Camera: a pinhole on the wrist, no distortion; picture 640 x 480 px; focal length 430.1 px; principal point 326.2 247.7 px. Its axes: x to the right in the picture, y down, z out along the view. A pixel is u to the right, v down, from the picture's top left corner.
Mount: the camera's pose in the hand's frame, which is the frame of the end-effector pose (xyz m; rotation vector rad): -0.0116 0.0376 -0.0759 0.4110 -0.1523 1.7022
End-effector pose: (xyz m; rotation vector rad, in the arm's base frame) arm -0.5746 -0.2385 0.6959 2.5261 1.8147 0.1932
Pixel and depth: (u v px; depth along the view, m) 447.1 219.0 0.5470
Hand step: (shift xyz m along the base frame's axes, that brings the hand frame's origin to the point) 0.0947 0.1227 -0.4669
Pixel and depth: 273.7 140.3 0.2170
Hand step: -0.0070 0.1010 -0.1051
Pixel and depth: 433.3 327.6 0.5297
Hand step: 0.0163 0.0098 -0.4756
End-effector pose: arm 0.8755 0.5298 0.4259 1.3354 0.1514 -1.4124
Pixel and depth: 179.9 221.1 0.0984
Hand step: -0.0156 -0.0028 -0.0253
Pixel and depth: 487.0 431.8 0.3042
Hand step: -0.1713 -0.1369 0.1756
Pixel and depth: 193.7 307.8 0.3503
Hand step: -0.2659 -0.0980 -0.0421
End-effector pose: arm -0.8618 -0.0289 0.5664 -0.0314 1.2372 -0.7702
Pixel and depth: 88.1 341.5 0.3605
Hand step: 0.0264 -0.2861 0.1871
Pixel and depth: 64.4 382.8 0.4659
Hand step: 0.0244 -0.3889 0.2975
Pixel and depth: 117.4 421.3 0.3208
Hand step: 0.0296 -0.2133 0.2149
